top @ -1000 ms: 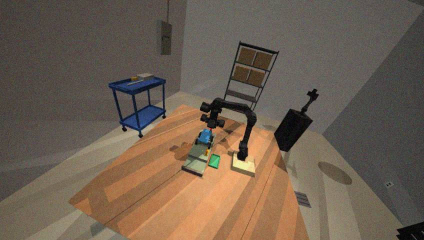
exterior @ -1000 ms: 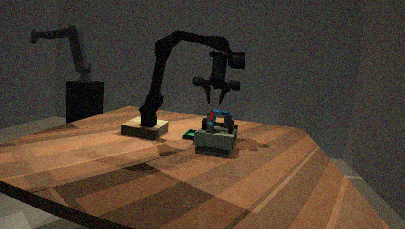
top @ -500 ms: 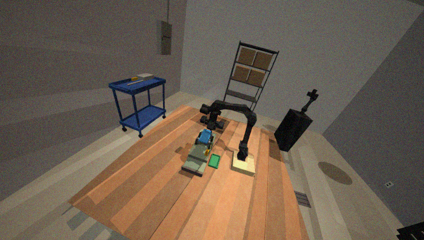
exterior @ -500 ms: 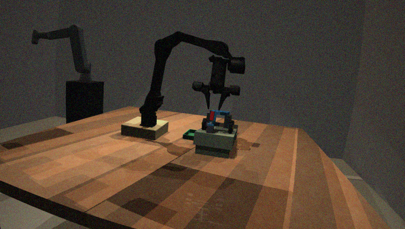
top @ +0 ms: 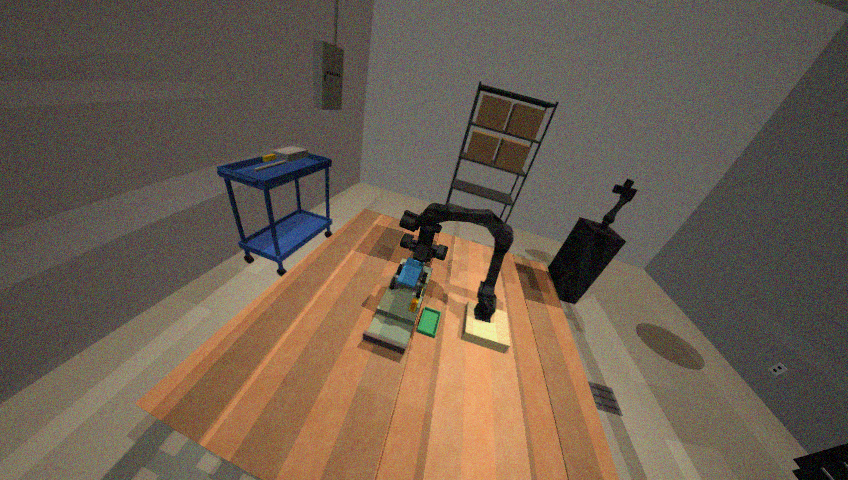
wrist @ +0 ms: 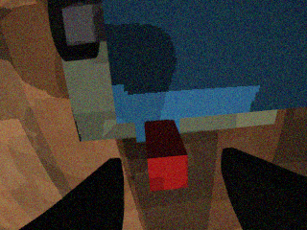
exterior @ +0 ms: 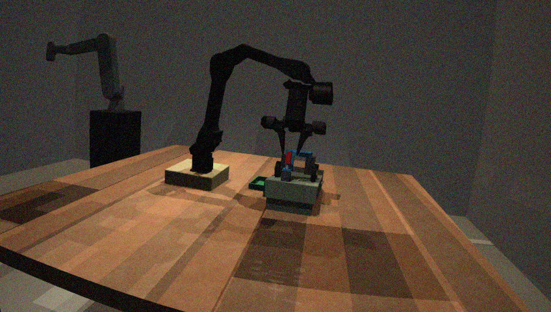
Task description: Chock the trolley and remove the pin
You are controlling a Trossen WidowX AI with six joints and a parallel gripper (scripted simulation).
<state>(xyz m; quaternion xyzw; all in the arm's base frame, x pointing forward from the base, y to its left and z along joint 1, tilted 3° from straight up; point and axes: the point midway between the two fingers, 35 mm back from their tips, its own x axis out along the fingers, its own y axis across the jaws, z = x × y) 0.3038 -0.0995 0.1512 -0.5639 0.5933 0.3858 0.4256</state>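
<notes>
Right now the red-headed stop pin is 10 mm to the right of my gripper tip and 30 mm below it. Also, from my gripper tip: ramp: 20 mm ahead, 90 mm to the left, 110 mm below; then blue trolley: 20 mm ahead, 80 mm to the left, 50 mm below; then yellow chock: 20 mm behind, 180 mm to the left, 80 mm below.
</notes>
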